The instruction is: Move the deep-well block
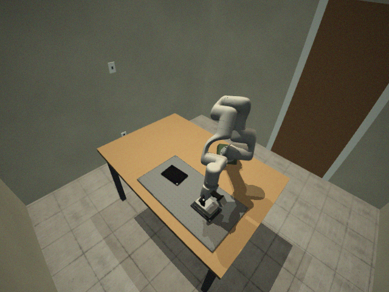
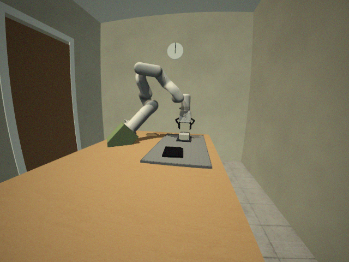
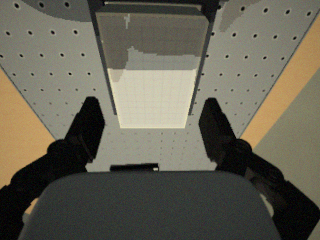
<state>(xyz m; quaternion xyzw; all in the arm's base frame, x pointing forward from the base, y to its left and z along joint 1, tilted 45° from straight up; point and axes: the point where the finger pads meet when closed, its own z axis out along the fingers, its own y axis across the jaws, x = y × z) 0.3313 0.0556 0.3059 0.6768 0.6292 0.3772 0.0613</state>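
Right now my hand is 60 mm above the 96-well deep-well block.
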